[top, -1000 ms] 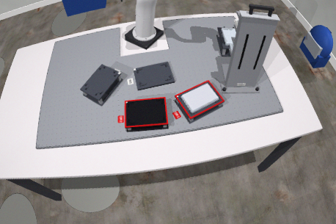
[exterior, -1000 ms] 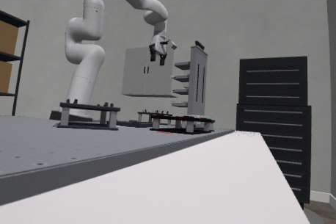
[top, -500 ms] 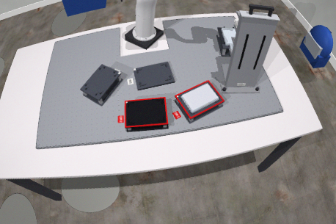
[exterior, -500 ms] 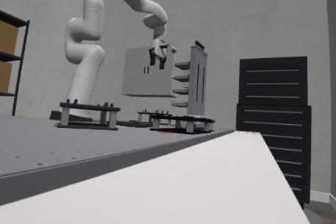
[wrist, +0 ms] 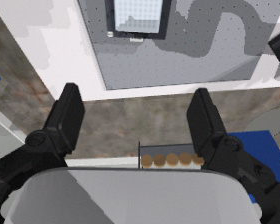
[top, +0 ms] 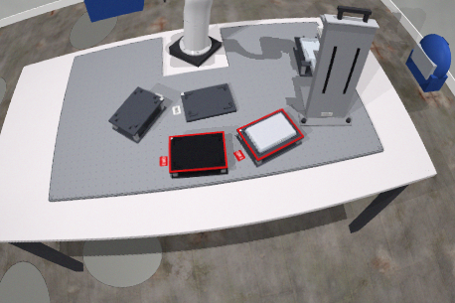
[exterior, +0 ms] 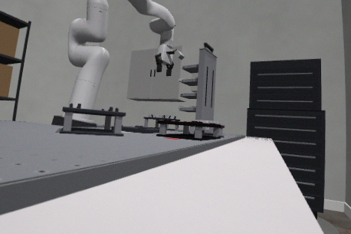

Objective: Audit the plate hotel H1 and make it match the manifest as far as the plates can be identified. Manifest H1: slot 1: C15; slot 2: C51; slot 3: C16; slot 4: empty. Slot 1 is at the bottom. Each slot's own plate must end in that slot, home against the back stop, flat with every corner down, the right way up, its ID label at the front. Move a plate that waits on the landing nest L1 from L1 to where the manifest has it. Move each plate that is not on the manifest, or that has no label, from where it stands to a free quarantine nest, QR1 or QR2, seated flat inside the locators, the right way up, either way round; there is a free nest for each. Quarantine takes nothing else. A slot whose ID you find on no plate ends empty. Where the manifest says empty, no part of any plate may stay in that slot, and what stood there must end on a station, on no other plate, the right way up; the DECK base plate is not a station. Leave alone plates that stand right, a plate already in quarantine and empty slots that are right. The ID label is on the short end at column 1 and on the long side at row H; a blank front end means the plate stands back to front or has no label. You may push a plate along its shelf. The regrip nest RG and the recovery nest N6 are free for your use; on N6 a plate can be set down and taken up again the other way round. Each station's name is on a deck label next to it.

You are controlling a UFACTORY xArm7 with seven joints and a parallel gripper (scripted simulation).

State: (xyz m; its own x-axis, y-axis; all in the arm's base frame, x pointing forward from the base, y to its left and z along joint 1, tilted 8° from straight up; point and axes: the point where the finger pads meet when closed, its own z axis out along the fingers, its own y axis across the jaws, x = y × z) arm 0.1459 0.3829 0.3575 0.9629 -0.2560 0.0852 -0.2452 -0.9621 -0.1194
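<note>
Now: hand 90 mm past the RG label, 20 mm to the right of it and 320 mm above it. The rest, counted from my hand: H1 label: 160 mm ahead, 60 mm to the left, 320 mm below; white plate: 300 mm ahead, 280 mm to the right, 270 mm below; plate labelled C16: 180 mm ahead, 50 mm to the right, 60 mm below.
</note>
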